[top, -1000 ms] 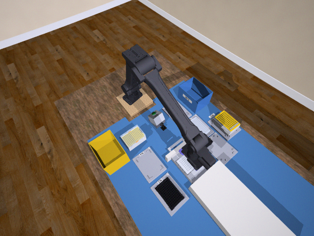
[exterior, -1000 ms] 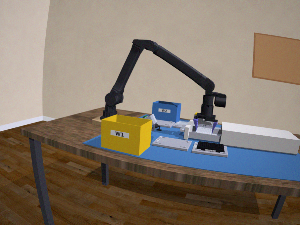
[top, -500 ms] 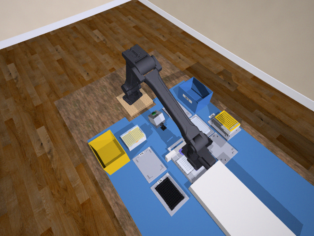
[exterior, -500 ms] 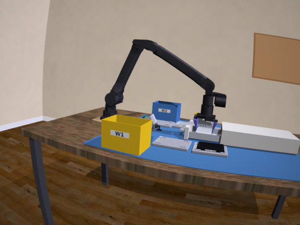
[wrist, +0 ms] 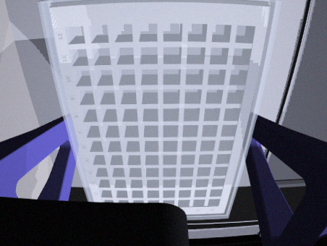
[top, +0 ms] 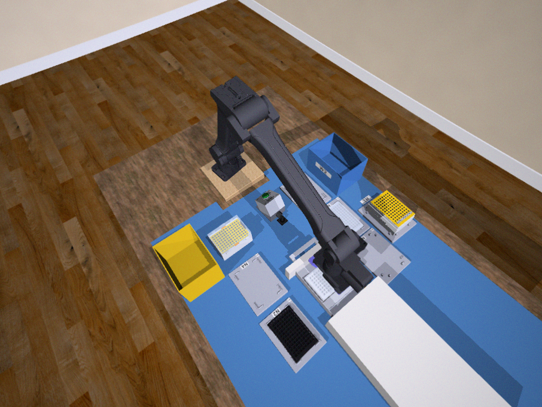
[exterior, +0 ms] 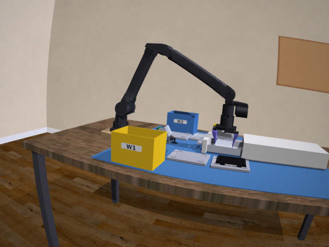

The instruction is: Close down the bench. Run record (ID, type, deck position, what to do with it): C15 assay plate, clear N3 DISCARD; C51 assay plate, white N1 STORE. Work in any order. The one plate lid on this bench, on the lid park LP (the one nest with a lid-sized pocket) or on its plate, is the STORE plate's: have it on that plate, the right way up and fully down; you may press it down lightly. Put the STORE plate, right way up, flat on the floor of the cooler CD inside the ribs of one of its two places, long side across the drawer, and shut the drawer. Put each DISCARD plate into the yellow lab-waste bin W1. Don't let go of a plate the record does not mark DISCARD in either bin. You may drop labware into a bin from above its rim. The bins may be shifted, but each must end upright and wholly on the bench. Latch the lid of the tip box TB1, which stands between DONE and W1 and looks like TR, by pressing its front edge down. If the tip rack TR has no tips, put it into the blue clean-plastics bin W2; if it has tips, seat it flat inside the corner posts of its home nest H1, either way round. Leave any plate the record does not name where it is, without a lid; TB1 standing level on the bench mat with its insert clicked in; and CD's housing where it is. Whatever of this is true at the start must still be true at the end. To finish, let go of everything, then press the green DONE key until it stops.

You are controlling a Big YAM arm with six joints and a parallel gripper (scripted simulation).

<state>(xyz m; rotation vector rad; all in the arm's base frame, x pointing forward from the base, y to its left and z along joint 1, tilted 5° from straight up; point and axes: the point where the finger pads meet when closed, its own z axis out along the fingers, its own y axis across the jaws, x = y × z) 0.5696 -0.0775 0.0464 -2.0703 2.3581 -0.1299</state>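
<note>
The white plate is right at my hand. Round my hand: cooler drawer (40 mm ahead, 10 mm below); clear plate lid (right at my hand); white cooler CD (170 mm ahead, 20 mm to the right).
</note>
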